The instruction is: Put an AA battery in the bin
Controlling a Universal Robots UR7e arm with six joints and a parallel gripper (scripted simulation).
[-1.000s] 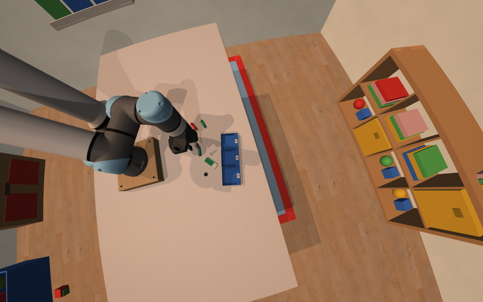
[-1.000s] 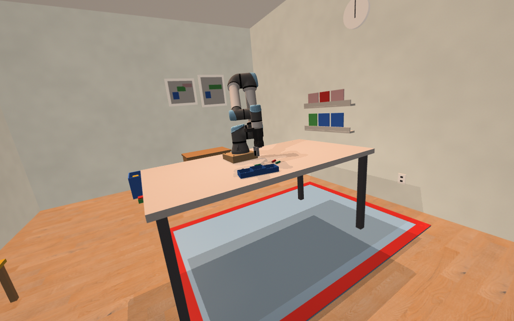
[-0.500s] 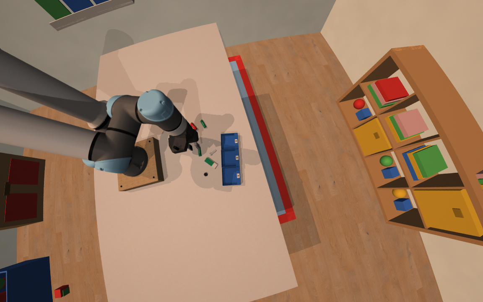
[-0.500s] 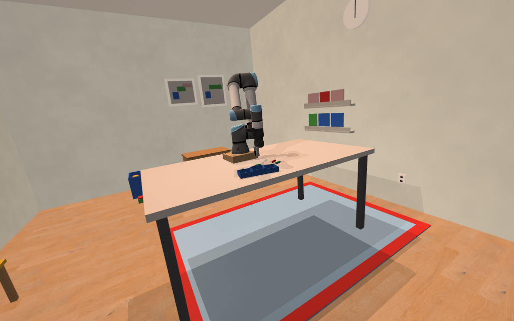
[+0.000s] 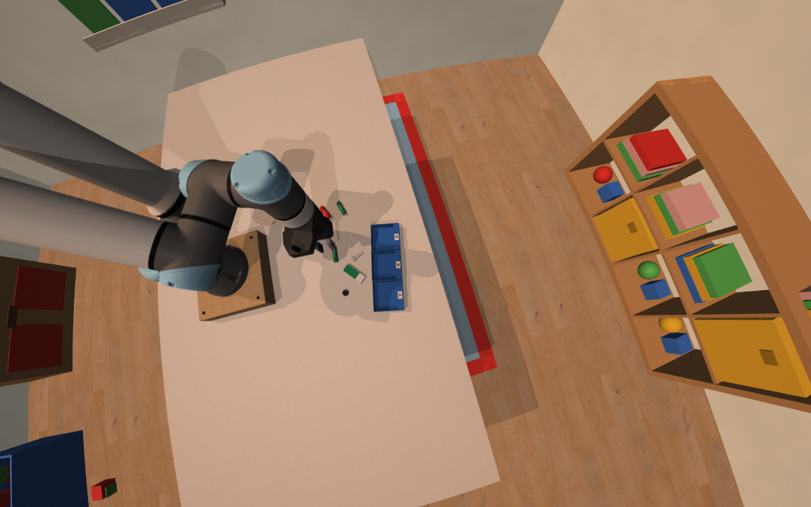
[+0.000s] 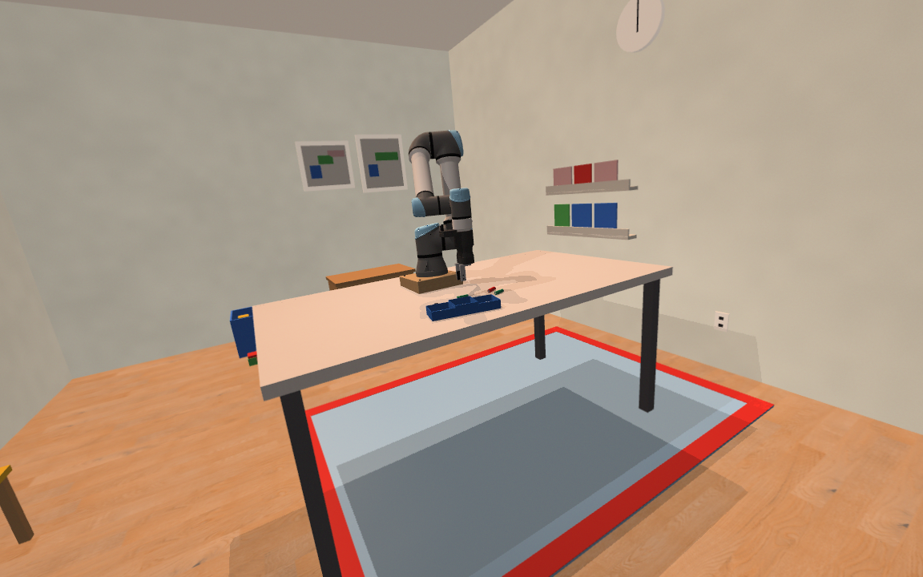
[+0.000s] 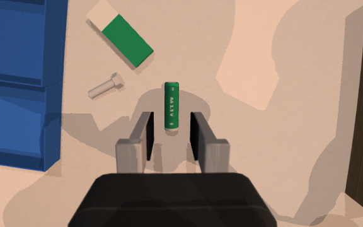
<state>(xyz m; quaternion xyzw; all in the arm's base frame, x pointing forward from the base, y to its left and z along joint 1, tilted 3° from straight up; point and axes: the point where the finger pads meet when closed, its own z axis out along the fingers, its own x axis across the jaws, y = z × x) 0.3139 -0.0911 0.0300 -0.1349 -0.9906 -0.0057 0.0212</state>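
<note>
The green AA battery lies 9 cm below my hand. From my hand the other things lie so: green-and-white block (9 cm to the right, 9 cm below, 3 cm ahead); then grey bolt (9 cm below, 5 cm ahead, 4 cm to the right); then black nut (12 cm to the right, 9 cm below, 2 cm behind).
</note>
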